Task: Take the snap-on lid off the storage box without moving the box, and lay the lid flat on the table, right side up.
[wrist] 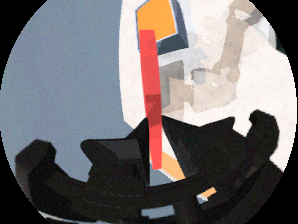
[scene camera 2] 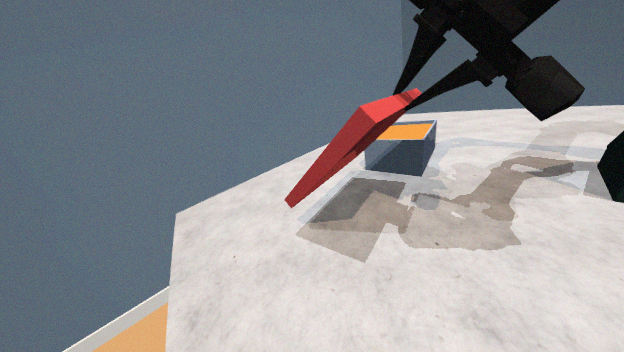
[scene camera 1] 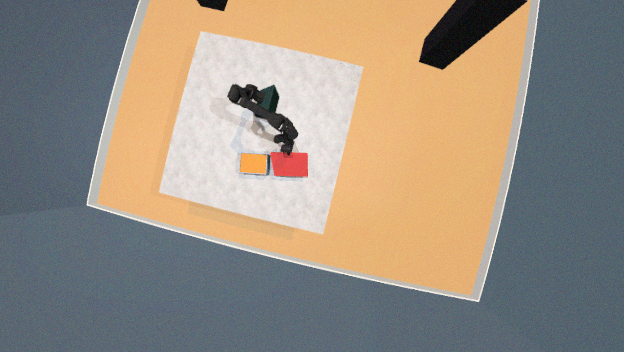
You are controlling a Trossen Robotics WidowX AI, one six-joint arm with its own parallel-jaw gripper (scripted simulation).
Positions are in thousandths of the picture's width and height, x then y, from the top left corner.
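Red lid: in the wrist view (502,266), in scene camera 2 (595,342), in scene camera 1 (475,467).
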